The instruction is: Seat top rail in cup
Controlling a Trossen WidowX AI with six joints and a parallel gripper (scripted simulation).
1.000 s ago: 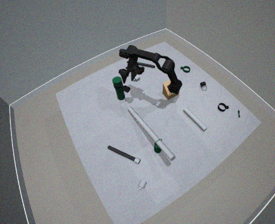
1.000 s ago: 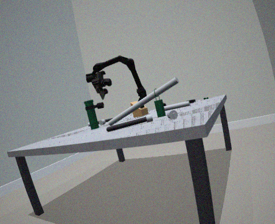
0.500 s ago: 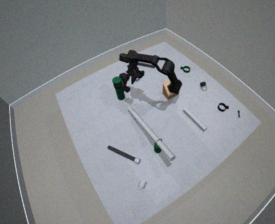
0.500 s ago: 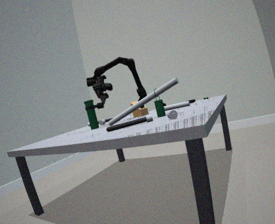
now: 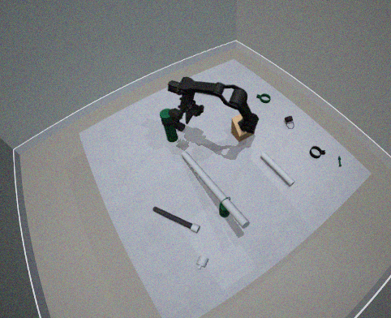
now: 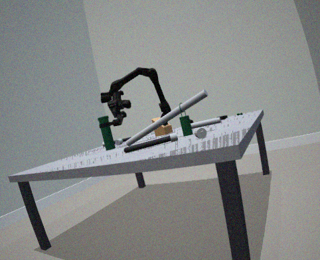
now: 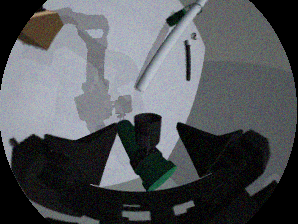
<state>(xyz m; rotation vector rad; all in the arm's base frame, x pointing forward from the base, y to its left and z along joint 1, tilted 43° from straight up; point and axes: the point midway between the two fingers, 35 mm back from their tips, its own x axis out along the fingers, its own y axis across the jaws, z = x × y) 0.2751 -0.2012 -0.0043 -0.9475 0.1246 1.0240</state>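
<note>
My gripper tip is now 10 mm short of the rail-end cup and 20 mm to the left of it. From my gripper tip the other things lie so: small green post: 80 mm ahead, 440 mm to the left, 50 mm below; short white pipe: 280 mm behind, 430 mm to the left, 140 mm below.
</note>
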